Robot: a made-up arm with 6 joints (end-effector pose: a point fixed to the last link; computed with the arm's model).
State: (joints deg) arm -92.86 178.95 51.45 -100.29 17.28 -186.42
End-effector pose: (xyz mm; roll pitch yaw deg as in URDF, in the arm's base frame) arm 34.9 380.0 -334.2 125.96 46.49 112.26
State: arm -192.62 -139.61 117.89 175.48 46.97 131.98
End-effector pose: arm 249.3 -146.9 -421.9 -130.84 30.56 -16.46
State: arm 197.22 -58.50 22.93 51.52 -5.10 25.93
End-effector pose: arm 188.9 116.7 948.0 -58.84 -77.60 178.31
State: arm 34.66 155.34 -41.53 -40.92 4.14 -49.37
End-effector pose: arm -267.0 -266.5 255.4 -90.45 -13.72 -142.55
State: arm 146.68 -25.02 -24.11 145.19 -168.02 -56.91
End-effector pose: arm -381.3 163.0 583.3 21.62 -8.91 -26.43
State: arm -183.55 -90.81 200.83 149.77 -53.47 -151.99
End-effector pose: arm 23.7 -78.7 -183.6 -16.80 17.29 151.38
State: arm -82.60 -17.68 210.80 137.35 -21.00 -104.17
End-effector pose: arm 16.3 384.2 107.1 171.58 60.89 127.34
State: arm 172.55 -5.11 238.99 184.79 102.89 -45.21
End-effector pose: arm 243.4 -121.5 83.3 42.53 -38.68 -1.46
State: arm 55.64 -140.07 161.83 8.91 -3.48 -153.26
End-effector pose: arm 139.5 47.9 -348.2 143.37 61.53 54.51
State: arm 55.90 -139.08 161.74 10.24 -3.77 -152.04
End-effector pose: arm 133.4 40.5 -349.5 140.51 62.88 54.43
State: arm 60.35 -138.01 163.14 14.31 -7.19 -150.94
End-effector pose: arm 130.8 55.0 -341.5 132.80 65.76 56.03
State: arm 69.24 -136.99 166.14 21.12 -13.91 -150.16
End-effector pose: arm 124.7 94.2 -322.6 116.30 69.30 55.06
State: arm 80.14 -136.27 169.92 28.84 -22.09 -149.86
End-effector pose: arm 104.5 144.8 -296.7 91.54 70.45 47.32
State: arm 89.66 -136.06 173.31 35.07 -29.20 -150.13
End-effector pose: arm 74.1 187.1 -271.3 71.92 68.14 40.82
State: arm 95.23 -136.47 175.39 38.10 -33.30 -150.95
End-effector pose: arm 51.0 212.9 -253.7 65.12 65.62 40.09
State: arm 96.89 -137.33 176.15 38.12 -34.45 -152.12
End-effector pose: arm 43.3 226.9 -245.2 66.96 64.77 41.89
